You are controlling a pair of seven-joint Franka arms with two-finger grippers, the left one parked.
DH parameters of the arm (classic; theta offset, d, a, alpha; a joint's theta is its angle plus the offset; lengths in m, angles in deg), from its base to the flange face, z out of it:
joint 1: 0 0.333 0 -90
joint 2: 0 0 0 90
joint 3: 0 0.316 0.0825 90
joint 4: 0 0 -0.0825 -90
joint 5: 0 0.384 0 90
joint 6: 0 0 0.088 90
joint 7: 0 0.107 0 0
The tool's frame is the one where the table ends.
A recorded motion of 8 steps. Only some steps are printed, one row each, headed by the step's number.
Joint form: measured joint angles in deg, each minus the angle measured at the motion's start. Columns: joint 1, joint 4, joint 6, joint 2, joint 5, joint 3, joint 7.
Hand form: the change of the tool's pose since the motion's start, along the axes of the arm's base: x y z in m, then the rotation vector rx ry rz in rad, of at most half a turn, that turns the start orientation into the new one. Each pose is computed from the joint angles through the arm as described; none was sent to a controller.
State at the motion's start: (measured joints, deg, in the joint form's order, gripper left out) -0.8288 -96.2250 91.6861 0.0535 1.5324 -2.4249 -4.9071
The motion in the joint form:
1: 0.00 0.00 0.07 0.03 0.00 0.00 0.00
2: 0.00 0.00 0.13 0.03 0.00 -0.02 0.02
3: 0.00 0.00 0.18 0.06 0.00 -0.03 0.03
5: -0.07 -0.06 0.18 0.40 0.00 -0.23 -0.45
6: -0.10 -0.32 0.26 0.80 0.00 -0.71 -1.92
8: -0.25 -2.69 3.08 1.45 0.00 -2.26 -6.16
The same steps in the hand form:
1: 0.0003 0.0000 -0.0002 -0.0001 -0.0007 0.0000
2: 0.0004 -0.0002 -0.0001 -0.0002 -0.0017 -0.0008
3: 0.0006 -0.0003 -0.0003 -0.0002 -0.0021 -0.0011
5: 0.0018 -0.0029 -0.0041 0.0006 0.0046 0.0025
6: 0.0029 -0.0079 -0.0100 0.0030 0.0139 0.0191
8: 0.0059 -0.0246 -0.0319 0.0085 0.0150 0.0618

